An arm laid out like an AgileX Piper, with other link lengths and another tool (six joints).
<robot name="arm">
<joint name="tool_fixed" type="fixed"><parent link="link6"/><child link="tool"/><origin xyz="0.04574 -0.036 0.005" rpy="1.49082 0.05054 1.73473"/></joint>
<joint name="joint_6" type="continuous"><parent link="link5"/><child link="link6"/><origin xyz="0.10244 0 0.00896" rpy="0 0 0"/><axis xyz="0.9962 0 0.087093"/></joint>
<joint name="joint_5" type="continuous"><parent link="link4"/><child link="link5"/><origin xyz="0 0 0" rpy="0 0 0"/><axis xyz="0 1 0"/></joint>
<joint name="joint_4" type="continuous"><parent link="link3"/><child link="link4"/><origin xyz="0.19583 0 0.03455" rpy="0 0 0"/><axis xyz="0.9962 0 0.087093"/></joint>
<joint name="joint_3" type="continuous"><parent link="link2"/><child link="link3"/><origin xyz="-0.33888 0 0.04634" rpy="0 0 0"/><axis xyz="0 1 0"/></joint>
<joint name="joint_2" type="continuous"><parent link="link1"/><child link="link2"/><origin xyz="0 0 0" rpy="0 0 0"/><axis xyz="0 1 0"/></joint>
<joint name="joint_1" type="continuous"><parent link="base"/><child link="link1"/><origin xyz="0 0 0.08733" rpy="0 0 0"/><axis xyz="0 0 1"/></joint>
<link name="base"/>
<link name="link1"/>
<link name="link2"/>
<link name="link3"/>
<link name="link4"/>
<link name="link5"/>
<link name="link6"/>
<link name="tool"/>
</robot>
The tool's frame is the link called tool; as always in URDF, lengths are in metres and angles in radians. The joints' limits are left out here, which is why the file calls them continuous.
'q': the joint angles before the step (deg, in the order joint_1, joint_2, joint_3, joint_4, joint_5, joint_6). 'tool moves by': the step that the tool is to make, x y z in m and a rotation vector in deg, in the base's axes. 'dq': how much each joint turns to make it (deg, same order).
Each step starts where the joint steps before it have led.
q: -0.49 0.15 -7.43 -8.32 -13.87 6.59
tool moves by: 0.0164 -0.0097 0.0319 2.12 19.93 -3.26
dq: 0.01 9.94 -17.59 1.35 27.84 -0.34
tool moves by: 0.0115 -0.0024 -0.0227 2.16 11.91 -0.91
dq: -0.03 3.63 -0.19 0.28 8.60 1.47
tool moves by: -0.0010 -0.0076 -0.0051 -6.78 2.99 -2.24
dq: 0.00 0.11 1.07 -7.11 1.77 -0.05
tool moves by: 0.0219 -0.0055 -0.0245 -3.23 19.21 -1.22
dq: 0.03 10.00 0.41 -0.75 8.67 -3.19
